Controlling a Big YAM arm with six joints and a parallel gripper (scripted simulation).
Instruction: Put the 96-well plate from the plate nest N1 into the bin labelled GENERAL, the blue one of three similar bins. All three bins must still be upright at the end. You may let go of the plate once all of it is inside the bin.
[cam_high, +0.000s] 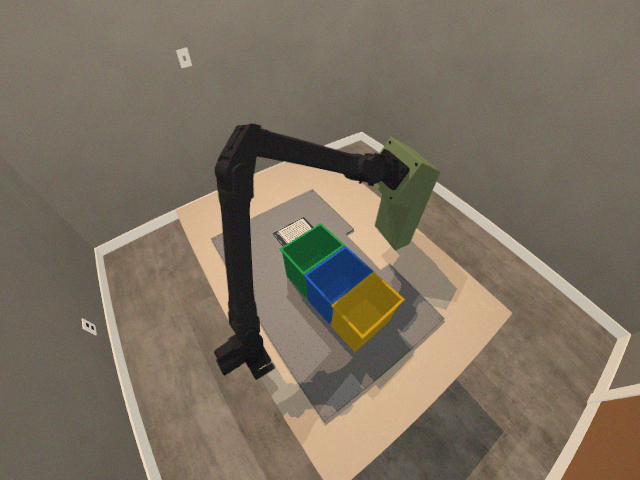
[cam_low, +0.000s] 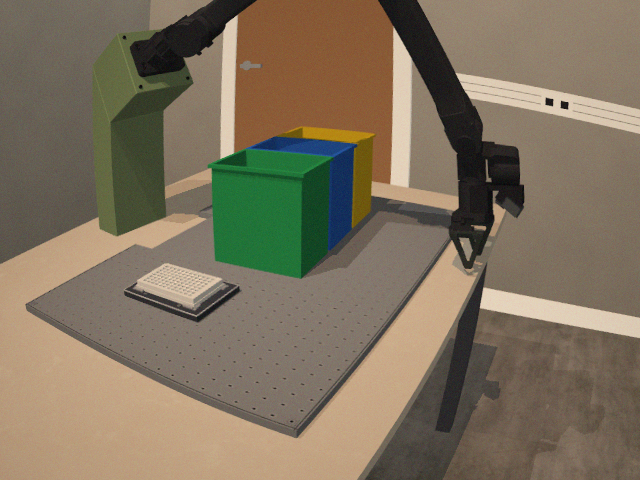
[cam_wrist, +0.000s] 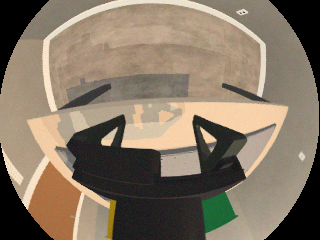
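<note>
The white 96-well plate is 340 mm behind my hand, 410 mm to the right of it and 10 mm above it. Round my hand: yellow bin (370 mm behind, 60 mm to the left, 80 mm above); then blue bin (340 mm behind, 70 mm to the right, 80 mm above); then green bin (320 mm behind, 200 mm to the right, 80 mm above).
</note>
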